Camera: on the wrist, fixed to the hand. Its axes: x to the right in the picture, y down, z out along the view.
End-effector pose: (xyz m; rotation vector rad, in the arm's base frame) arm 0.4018 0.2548 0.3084 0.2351 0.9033 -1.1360
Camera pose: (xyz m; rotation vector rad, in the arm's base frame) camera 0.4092 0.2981 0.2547 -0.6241 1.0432 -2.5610
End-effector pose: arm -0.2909 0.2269 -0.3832 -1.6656 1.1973 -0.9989
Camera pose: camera -0.3523 0.1994 -0.4002 -2.5124 -0.4321 -1.7961
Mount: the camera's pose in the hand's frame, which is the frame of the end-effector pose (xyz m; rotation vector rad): 0.0103 0.0398 -0.0559 0.0037 -0.0038 -1.5838
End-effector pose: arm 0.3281 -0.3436 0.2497 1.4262 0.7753 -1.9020
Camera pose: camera 0.3900 -0.3272 0.2229 -0.4532 -1.5723 1.9521
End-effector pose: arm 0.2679 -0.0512 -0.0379 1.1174 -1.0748 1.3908
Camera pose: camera 0.2230 0.0017 -0.0393 1.4005 0.0364 0.0988
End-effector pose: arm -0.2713 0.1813 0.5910 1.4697 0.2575 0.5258
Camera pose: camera -0.2961 0.2358 0.6261 0.8668 1.2453 -0.7593
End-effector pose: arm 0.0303 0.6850 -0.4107 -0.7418 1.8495 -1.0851
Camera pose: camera -0.0266 0.7164 -0.4350 2.2914 -0.9574 1.8918
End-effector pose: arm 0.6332 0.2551 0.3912 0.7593 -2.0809 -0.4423
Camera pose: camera 0.6602 0.2763 0.4515 2.2894 -1.0496 -1.2133
